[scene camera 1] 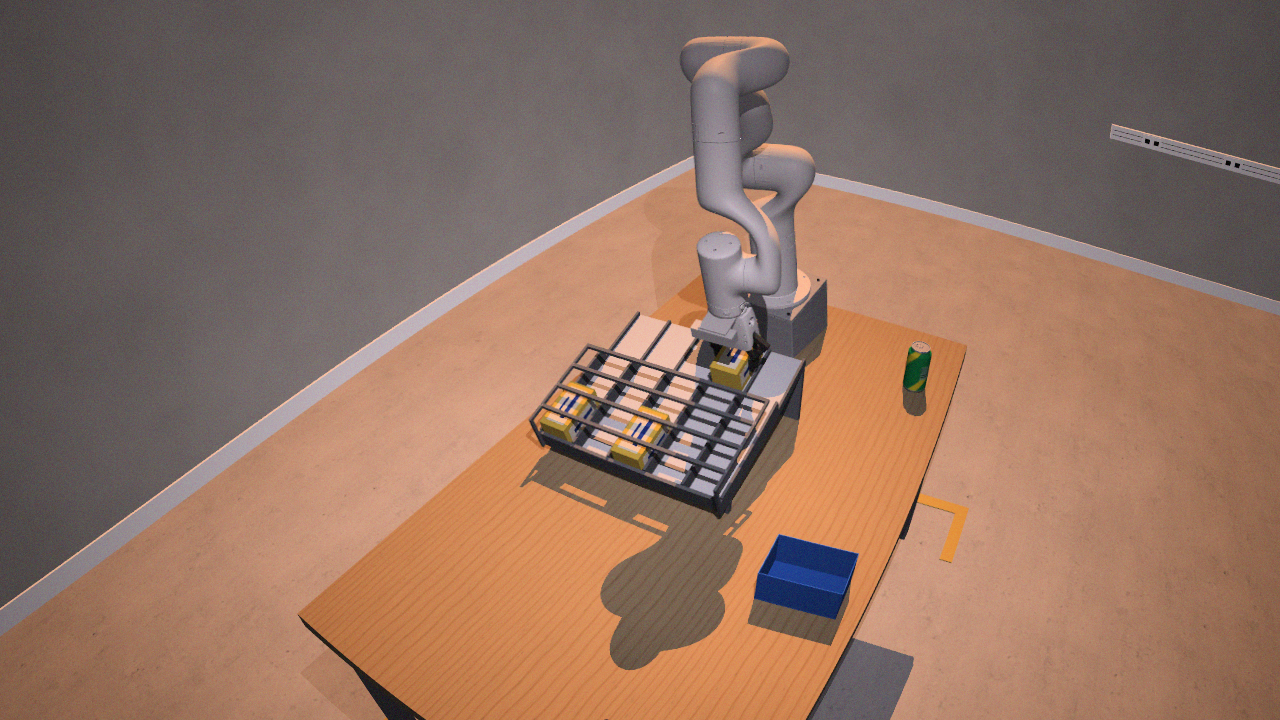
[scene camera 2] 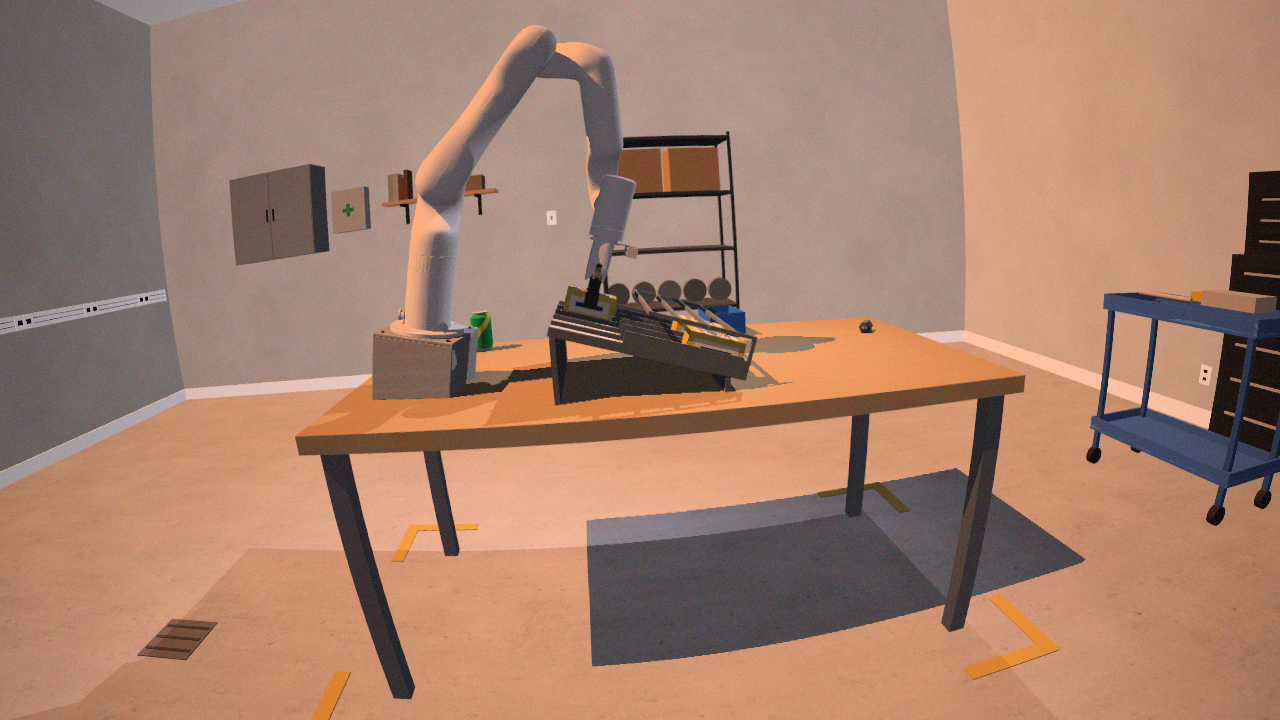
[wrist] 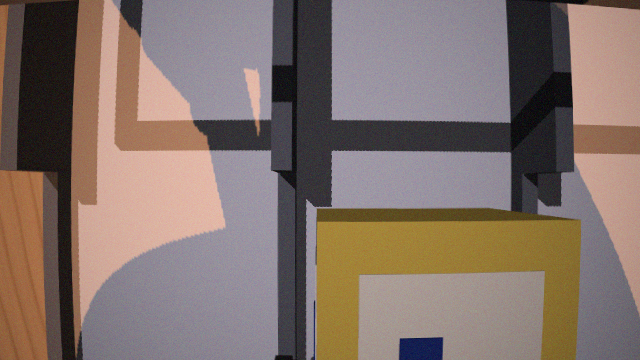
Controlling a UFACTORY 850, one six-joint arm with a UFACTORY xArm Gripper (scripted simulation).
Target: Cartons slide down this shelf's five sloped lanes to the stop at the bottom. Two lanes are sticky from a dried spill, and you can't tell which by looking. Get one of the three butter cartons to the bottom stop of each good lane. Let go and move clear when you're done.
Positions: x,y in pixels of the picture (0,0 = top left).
Scene:
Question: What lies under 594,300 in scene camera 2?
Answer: My gripper.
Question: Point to a yellow butter carton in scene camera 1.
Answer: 629,453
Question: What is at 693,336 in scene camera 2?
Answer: A yellow butter carton.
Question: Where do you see a yellow butter carton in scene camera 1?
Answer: At 552,423

